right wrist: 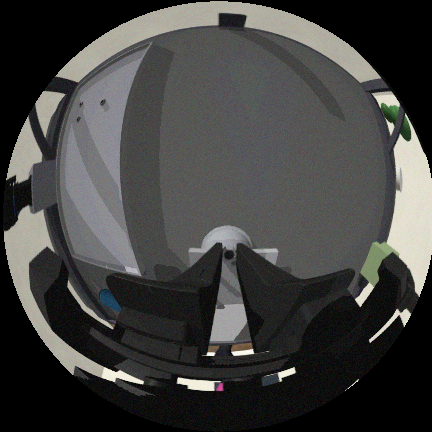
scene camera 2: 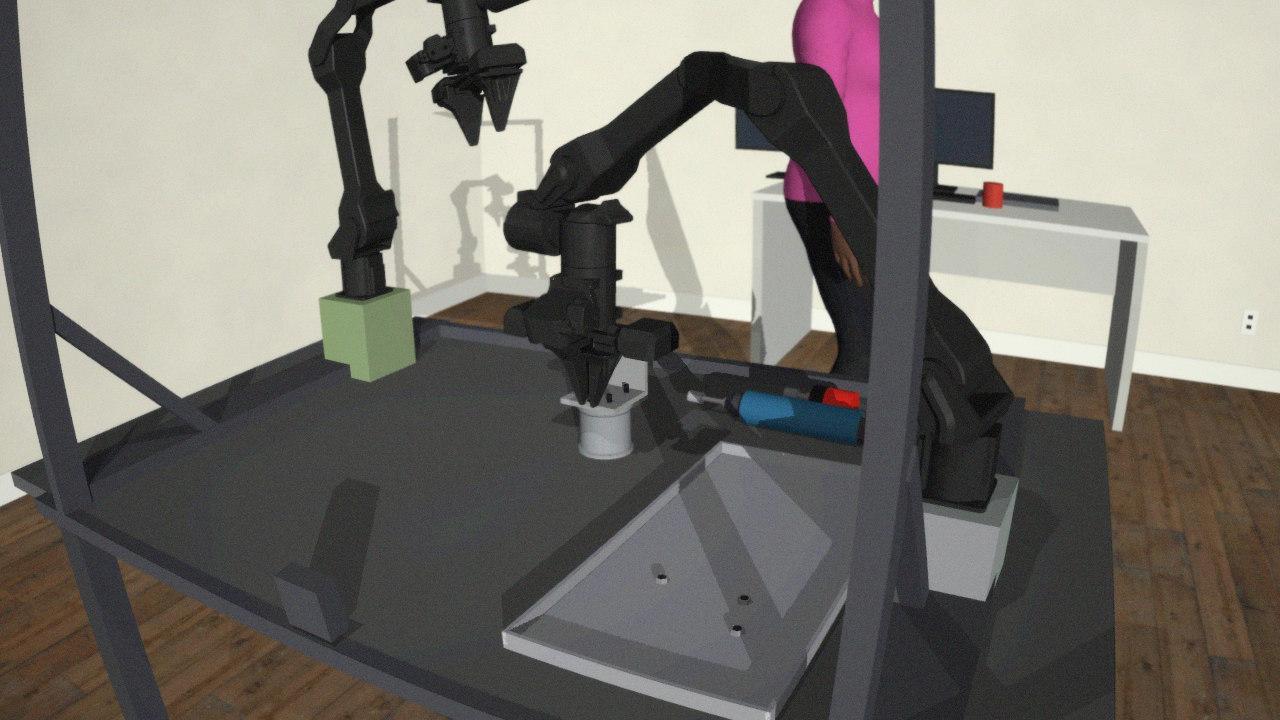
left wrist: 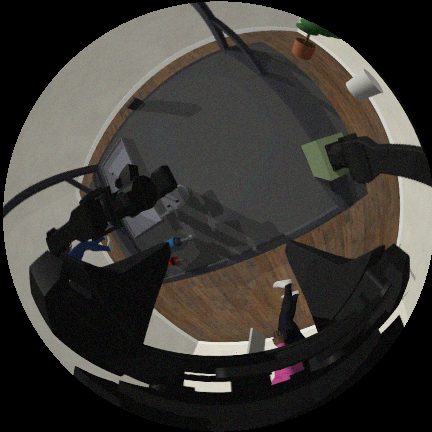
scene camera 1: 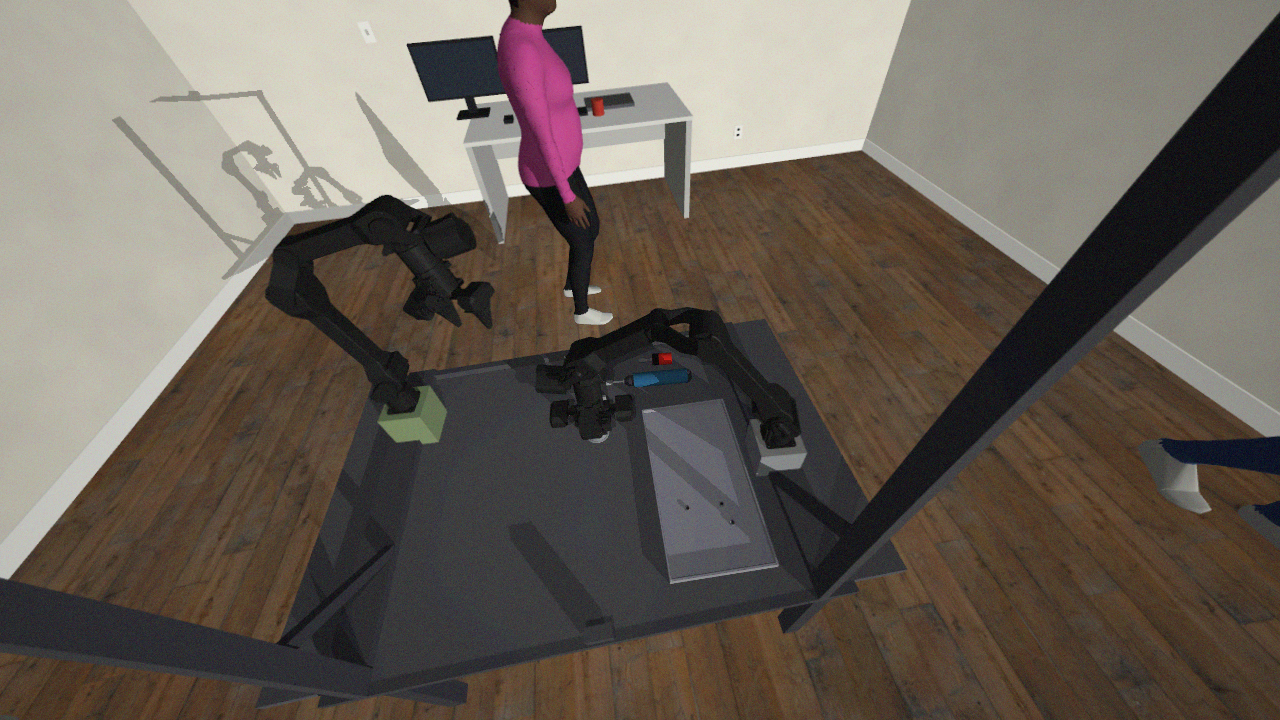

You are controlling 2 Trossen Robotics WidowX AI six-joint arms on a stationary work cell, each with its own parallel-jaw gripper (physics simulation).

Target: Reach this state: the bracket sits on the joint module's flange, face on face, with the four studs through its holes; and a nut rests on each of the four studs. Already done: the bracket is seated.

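Places are measured from the left arm's base along level axes (x ahead, y right, z down), in centimetres.
Pixels of known places: left gripper, fingertip midpoint: (scene camera 2: 487, 138) (left wrist: 229, 248) (scene camera 1: 475, 326); right gripper, fingertip midpoint: (right wrist: 228, 248) (scene camera 2: 589, 405); left arm's base, origin of the base link: (scene camera 2: 364, 293) (left wrist: 337, 154) (scene camera 1: 404, 403); right arm's base, origin of the base link: (scene camera 2: 955, 490) (scene camera 1: 777, 435).
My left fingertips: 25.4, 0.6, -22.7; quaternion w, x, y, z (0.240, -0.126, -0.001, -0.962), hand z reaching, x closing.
For each thing: its top centre in the pictures, then the offset to it from my left fingertips, as dx, dy, dz.
- pale round joint module, middle of its top: (right wrist: 232, 291) (scene camera 2: 604, 386) (left wrist: 168, 198) +21.1, +7.2, +26.7
- small dark nut, middle of its top: (right wrist: 228, 255) +21.6, +10.9, +26.9
- shallow grey tray, middle of its top: (scene camera 2: 740, 545) (right wrist: 76, 145) (scene camera 1: 700, 475) (left wrist: 122, 188) +44.9, +23.3, +32.5
- blue tool, middle of its top: (scene camera 2: 778, 396) (scene camera 1: 648, 374) (left wrist: 166, 247) +36.2, -7.4, +30.0
- red tool, middle of its top: (scene camera 2: 820, 386) (scene camera 1: 654, 355) (left wrist: 172, 262) +39.0, -14.9, +30.7
- green block, middle of its top: (scene camera 2: 364, 293) (left wrist: 337, 154) (scene camera 1: 404, 403) (right wrist: 390, 272) -25.4, -0.6, +22.7
The grey bracket (scene camera 2: 633, 376) (right wrist: 270, 256) sits on the pale round joint module (scene camera 2: 605, 436) (right wrist: 227, 237) (scene camera 1: 597, 437). Two dark studs show above its plate in scene camera 2; the fingers hide the rest. My right gripper (scene camera 2: 588, 402) (right wrist: 228, 248) is shut on a small dark nut (right wrist: 229, 255), pointing down over the bracket plate near its edge; contact with a stud cannot be told. Three more nuts (scene camera 2: 661, 578) (scene camera 2: 743, 598) (scene camera 2: 736, 630) lie apart in the tray. My left gripper (scene camera 1: 474, 324) (scene camera 2: 488, 136) (left wrist: 229, 248) is open and empty, high beyond the table's back edge.
The shallow grey tray (scene camera 2: 626, 673) (right wrist: 100, 150) lies right of the module. A blue tool (scene camera 1: 662, 377) (scene camera 2: 801, 418) and a red tool (scene camera 1: 663, 359) (scene camera 2: 841, 397) lie behind the tray. A green block (scene camera 1: 420, 420) (scene camera 2: 384, 335) carries the left arm. Frame posts rise at the table's near corners.
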